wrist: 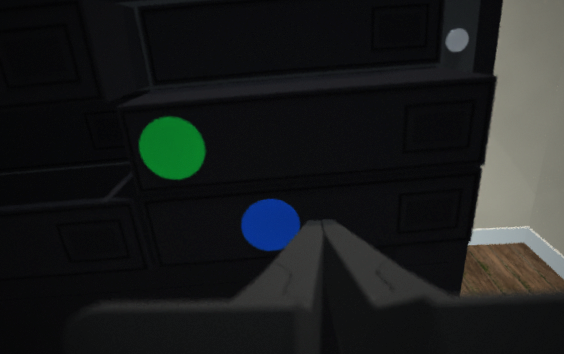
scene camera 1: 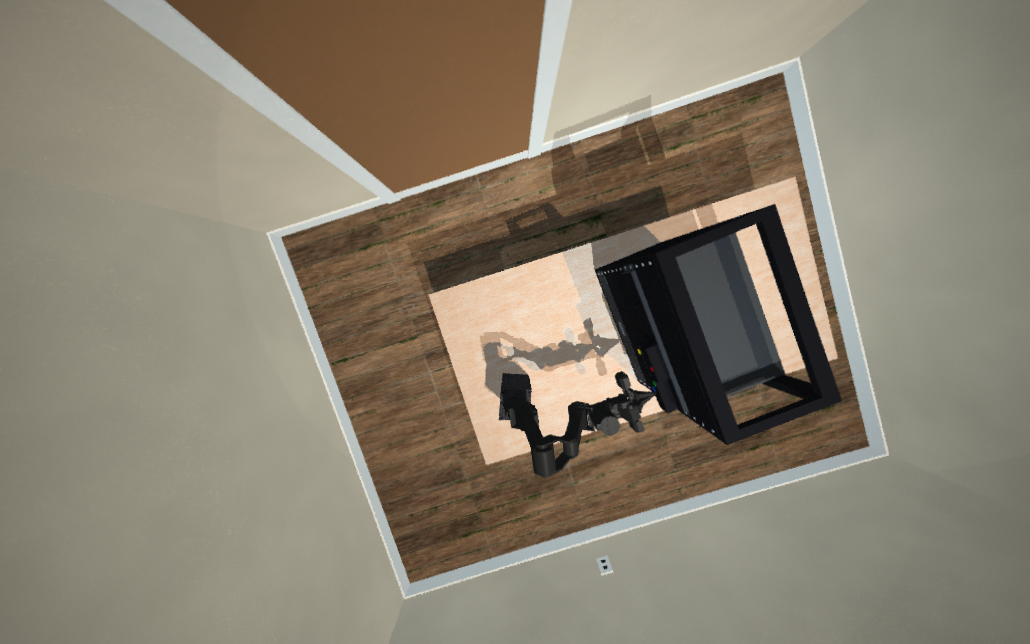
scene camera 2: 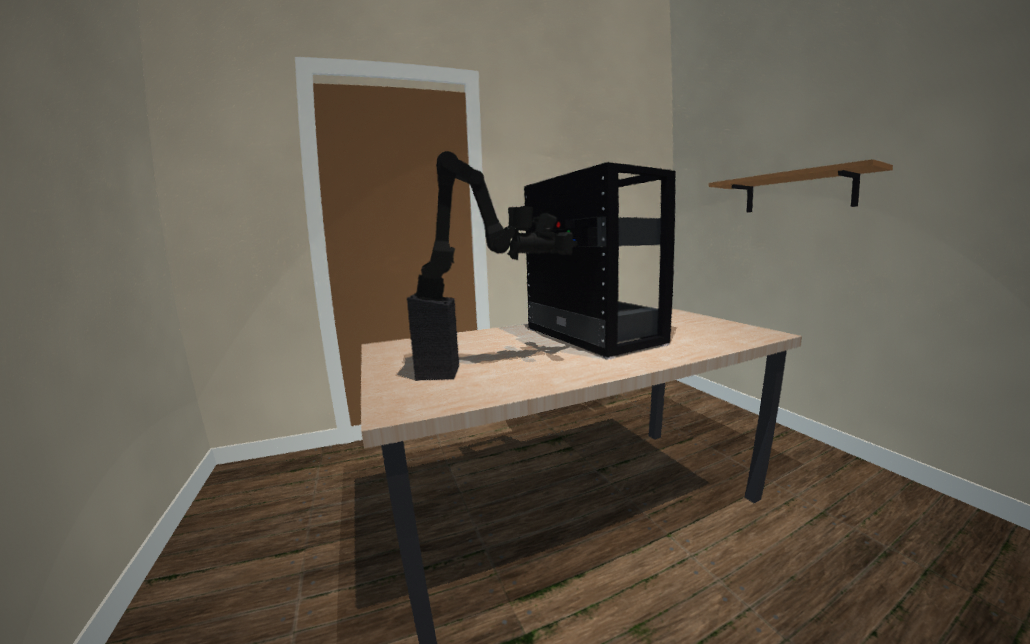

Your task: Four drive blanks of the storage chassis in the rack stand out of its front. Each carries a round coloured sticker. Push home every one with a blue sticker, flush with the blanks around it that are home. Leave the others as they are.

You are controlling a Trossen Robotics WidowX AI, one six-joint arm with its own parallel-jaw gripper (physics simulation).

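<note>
The storage chassis sits in the black rack [scene camera 1: 695, 341] [scene camera 2: 611, 265]. A blank with a green sticker [wrist: 172, 148] [scene camera 1: 654, 384] stands out, its top face showing in the wrist view. Directly below it is the blank with a blue sticker [wrist: 270, 224] [scene camera 2: 575, 242], its face slightly behind the green one's; I cannot tell whether it is flush. A red sticker [scene camera 1: 651, 369] [scene camera 2: 558, 224] and a yellow sticker [scene camera 1: 639, 351] show farther along the front. My gripper [wrist: 320, 232] [scene camera 1: 651, 395] [scene camera 2: 571, 243] is shut and empty, its tips over the blue-stickered blank, right of the sticker. Contact is unclear.
At the lower left of the wrist view another blank [wrist: 95, 240] stands out, its sticker not visible. A dark grey unit [scene camera 2: 562, 322] fills the rack's bottom. The rack and arm stand on a wooden table [scene camera 1: 486, 303] [scene camera 2: 486, 387]. A wall shelf [scene camera 2: 797, 174] hangs behind.
</note>
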